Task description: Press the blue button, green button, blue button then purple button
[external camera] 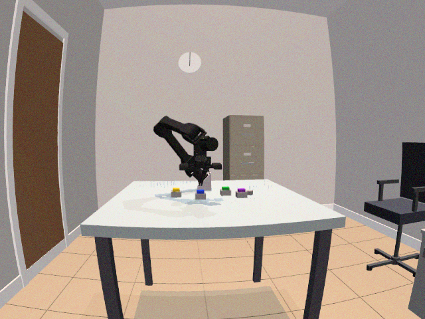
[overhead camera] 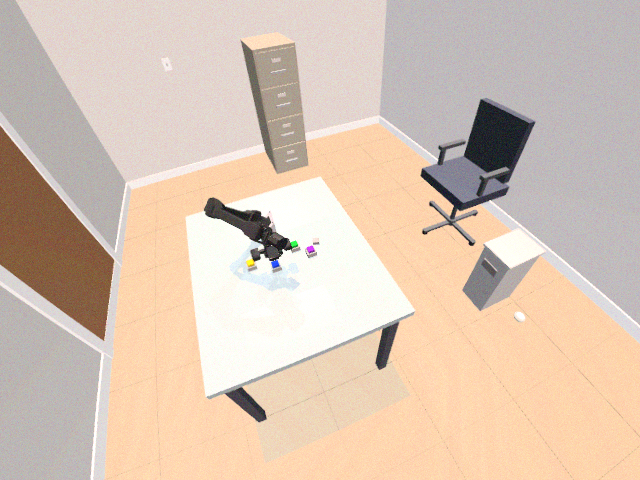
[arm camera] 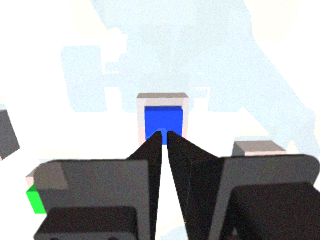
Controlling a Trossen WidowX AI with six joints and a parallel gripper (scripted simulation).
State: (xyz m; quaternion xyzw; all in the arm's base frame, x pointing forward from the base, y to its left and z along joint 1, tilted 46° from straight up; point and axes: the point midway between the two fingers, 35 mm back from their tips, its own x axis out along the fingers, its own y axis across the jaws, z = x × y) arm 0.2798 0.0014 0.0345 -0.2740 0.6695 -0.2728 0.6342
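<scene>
Now: the blue button 30 mm below my gripper tip. From my gripper tip the other things lie so: green button: 120 mm to the left, 90 mm behind, 30 mm below; then purple button: 190 mm to the left, 30 mm below, 20 mm behind; then yellow button: 110 mm to the right, 60 mm behind, 30 mm below.
</scene>
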